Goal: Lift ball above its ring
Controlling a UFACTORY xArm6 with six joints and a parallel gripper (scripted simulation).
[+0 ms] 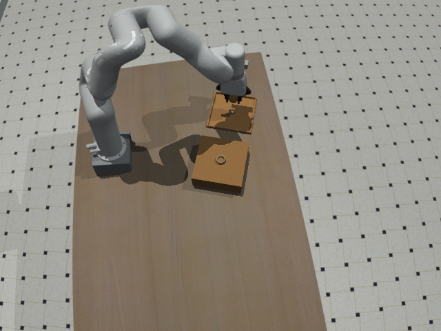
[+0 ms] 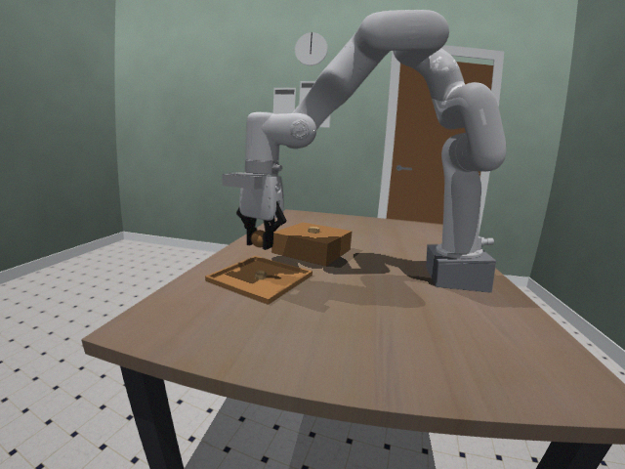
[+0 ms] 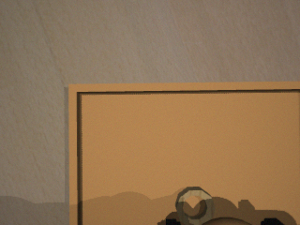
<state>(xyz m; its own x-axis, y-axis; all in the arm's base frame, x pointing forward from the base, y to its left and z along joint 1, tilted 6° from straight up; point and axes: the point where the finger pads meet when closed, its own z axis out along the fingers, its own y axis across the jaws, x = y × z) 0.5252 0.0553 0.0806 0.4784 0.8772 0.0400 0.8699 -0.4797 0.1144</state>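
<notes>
Now: the flat wooden tray 10 cm below my hand. Round my hand: wooden ball: right at my hand; raised wooden block: 24 cm to the right, 13 cm behind, 5 cm below.
</notes>
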